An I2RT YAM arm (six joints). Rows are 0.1 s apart.
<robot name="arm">
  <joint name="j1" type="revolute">
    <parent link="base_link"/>
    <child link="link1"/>
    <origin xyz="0 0 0.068"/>
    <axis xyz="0 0 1"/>
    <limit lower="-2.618" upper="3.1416"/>
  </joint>
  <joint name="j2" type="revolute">
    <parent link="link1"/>
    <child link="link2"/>
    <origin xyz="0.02 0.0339 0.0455"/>
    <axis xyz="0 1 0"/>
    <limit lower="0" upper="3.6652"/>
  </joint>
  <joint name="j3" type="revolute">
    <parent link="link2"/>
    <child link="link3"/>
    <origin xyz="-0.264 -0.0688 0"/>
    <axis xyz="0 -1 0"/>
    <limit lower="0" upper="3.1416"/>
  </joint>
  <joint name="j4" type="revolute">
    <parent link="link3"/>
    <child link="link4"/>
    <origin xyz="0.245 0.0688 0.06"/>
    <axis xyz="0 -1 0"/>
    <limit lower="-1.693" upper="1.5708"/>
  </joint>
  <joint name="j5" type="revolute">
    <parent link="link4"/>
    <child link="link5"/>
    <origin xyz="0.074 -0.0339 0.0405"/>
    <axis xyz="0 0 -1"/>
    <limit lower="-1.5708" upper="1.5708"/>
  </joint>
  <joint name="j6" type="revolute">
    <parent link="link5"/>
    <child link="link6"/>
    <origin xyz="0.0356 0 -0.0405"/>
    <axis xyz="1 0 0"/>
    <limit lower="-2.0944" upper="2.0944"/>
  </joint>
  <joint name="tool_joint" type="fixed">
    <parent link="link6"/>
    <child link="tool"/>
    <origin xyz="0 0 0" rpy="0 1.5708 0"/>
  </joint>
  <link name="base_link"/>
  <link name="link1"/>
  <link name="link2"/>
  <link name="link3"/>
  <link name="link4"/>
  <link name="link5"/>
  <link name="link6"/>
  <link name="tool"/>
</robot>
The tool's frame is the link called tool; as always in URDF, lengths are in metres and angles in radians.
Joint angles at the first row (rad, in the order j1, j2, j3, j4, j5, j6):
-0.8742 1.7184 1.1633 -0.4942 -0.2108 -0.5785
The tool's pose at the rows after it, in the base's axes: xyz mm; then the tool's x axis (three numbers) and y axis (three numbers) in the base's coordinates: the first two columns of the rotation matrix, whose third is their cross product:
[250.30 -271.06 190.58 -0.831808 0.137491 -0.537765 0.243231 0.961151 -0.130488]
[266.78 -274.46 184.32 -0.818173 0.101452 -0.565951 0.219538 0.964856 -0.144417]
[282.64 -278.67 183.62 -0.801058 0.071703 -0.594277 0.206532 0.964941 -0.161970]
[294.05 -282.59 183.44 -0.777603 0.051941 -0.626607 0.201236 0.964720 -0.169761]
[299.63 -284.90 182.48 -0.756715 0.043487 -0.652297 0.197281 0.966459 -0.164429]
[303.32 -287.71 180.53 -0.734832 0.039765 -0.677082 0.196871 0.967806 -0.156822]
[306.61 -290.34 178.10 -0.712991 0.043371 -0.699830 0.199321 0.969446 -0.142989]
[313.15 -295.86 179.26 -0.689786 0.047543 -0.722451 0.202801 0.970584 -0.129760]
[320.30 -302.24 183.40 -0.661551 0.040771 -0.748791 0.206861 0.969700 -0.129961]
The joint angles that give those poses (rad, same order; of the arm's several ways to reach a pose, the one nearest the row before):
-0.8459 1.7836 1.1862 -0.4240 -0.2165 -0.5755
-0.8204 1.8324 1.2118 -0.3633 -0.2253 -0.5739
-0.7986 1.8740 1.2522 -0.3203 -0.2283 -0.5678
-0.7864 1.9041 1.2800 -0.2760 -0.2417 -0.5575
-0.7826 1.9205 1.2899 -0.2424 -0.2630 -0.5476
-0.7830 1.9354 1.2938 -0.2054 -0.2855 -0.5362
-0.7837 1.9507 1.2972 -0.1715 -0.3084 -0.5190
-0.7837 1.9755 1.3292 -0.1543 -0.3294 -0.4995
-0.7837 1.9976 1.3663 -0.1310 -0.3450 -0.4843

